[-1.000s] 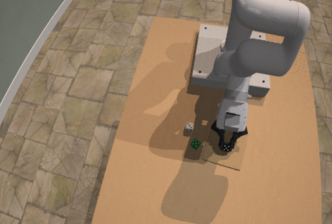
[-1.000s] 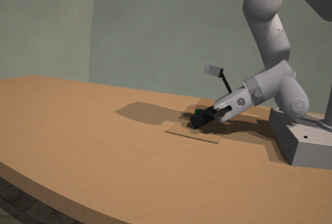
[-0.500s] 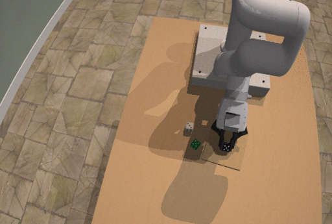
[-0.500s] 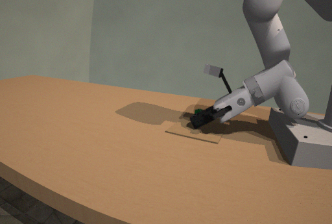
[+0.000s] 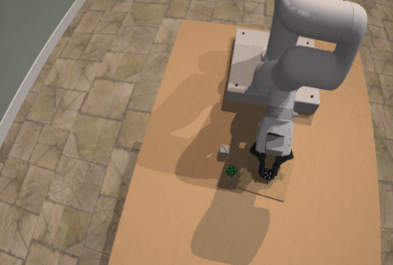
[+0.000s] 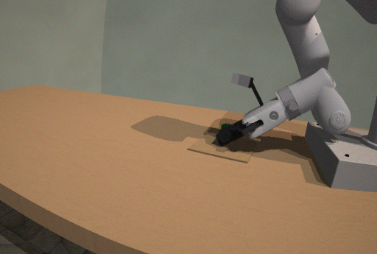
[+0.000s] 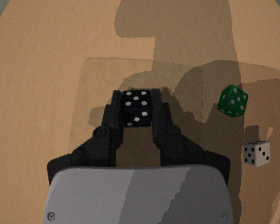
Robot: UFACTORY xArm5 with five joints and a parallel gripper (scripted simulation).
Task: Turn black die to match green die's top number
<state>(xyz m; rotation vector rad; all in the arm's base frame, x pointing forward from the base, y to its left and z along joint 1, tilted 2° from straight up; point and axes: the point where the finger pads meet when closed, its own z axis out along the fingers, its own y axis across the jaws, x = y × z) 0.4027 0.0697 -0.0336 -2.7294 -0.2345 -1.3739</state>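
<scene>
Right now the black die is 10 mm below my hand and 10 mm ahead of it. The rest, counted from my hand: tan mat: 30 mm below; green die: 100 mm to the right, 30 mm ahead, 20 mm below; white die: 140 mm to the right, 20 mm below, 20 mm behind.
</scene>
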